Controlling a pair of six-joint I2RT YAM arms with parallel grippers.
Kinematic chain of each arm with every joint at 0, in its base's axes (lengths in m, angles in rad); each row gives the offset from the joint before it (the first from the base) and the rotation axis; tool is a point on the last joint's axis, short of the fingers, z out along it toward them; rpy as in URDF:
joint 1: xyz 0 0 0.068 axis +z
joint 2: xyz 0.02 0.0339 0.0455 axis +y
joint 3: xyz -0.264 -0.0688 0 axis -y
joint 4: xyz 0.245 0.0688 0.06 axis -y
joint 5: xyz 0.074 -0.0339 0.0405 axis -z
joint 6: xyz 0.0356 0 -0.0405 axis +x
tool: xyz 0 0 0 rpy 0 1.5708 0
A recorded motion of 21 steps. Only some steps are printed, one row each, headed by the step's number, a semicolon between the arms.
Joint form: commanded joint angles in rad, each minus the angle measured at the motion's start. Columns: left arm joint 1, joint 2, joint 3, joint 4, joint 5, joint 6; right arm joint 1, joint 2, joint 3, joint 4, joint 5, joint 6.
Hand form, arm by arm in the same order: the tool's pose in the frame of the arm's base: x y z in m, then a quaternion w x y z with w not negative. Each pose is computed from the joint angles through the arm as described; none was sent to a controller.
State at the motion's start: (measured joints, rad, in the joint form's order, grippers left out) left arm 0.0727 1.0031 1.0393 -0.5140 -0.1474 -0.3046; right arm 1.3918 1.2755 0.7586 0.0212 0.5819 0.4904
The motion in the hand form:
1: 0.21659 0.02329 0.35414 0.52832 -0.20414 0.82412 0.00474; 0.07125 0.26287 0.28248 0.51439 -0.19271 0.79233 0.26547
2: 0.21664 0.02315 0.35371 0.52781 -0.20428 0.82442 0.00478; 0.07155 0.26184 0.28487 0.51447 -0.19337 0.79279 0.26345
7: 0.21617 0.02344 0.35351 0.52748 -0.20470 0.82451 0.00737; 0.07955 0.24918 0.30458 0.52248 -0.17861 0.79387 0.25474
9: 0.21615 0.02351 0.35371 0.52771 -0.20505 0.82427 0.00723; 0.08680 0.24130 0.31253 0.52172 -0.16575 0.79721 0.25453
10: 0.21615 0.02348 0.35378 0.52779 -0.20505 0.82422 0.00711; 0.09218 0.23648 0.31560 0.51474 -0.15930 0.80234 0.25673
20: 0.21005 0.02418 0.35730 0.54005 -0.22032 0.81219 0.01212; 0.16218 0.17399 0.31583 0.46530 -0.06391 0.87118 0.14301
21: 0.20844 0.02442 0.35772 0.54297 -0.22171 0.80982 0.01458; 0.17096 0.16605 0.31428 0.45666 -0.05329 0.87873 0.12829
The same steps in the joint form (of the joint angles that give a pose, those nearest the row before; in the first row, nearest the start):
1: 0.0097 -0.0045 -0.0100 0.0201 -0.0044 -0.0046; -0.0092 -0.0607 0.0702 -0.0539 0.0423 0.0018
2: 0.0089 -0.0045 -0.0113 0.0201 -0.0052 -0.0053; -0.0110 -0.0657 0.0777 -0.0690 0.0424 -0.0002
7: 0.0098 -0.0060 -0.0124 0.0186 -0.0092 -0.0029; -0.0503 -0.1163 0.1218 -0.1536 0.0428 -0.0083
9: 0.0101 -0.0060 -0.0118 0.0186 -0.0091 -0.0035; -0.0873 -0.1404 0.1388 -0.1912 0.0232 -0.0006
10: 0.0100 -0.0060 -0.0116 0.0186 -0.0090 -0.0037; -0.1163 -0.1518 0.1484 -0.2196 -0.0062 0.0117
20: 0.0109 -0.0325 -0.0189 0.0268 -0.0376 -0.0237; -0.5089 -0.1764 0.2144 -0.5121 -0.1526 0.0217
21: 0.0117 -0.0398 -0.0228 0.0300 -0.0436 -0.0228; -0.5616 -0.1685 0.2219 -0.5373 -0.1733 0.0120

